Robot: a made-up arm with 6 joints.
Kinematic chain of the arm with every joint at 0, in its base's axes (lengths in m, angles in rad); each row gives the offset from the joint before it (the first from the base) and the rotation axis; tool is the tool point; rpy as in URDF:
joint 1: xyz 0 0 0.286 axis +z
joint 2: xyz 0 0 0 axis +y
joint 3: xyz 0.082 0 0.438 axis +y
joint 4: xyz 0.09 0 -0.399 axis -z
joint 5: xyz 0 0 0 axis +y
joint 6: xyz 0.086 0 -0.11 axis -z
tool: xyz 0 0 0 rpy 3.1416 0 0
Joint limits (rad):
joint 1: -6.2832..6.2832
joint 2: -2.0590..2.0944
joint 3: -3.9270..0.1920
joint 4: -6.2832..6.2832
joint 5: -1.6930..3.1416
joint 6: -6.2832..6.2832
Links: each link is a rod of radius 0.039 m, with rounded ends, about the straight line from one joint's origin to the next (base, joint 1, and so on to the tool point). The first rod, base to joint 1, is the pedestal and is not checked.
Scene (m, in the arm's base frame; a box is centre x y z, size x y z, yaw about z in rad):
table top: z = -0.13
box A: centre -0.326 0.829 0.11 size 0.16 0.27 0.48 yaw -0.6
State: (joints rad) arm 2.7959 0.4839 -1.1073 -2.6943 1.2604 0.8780
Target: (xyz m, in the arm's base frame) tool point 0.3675 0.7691 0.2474
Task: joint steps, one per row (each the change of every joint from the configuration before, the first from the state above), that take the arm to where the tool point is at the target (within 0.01 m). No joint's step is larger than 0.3 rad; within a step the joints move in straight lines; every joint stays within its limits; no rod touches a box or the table.
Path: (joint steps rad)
1: -0.2704 0.0873 -0.2553 -0.0052 0.0145 0.0000
2: -0.2704 0.0873 -0.2552 -0.0052 0.0146 0.0000
3: -0.2704 0.0873 -0.2553 -0.0053 0.0145 0.0000
4: -0.2696 0.0380 0.0896 0.0311 0.0093 0.0000
5: -0.2696 0.0380 0.0896 0.0311 0.0094 0.0000
6: -0.2696 0.0381 0.0895 0.0311 0.0093 0.0000

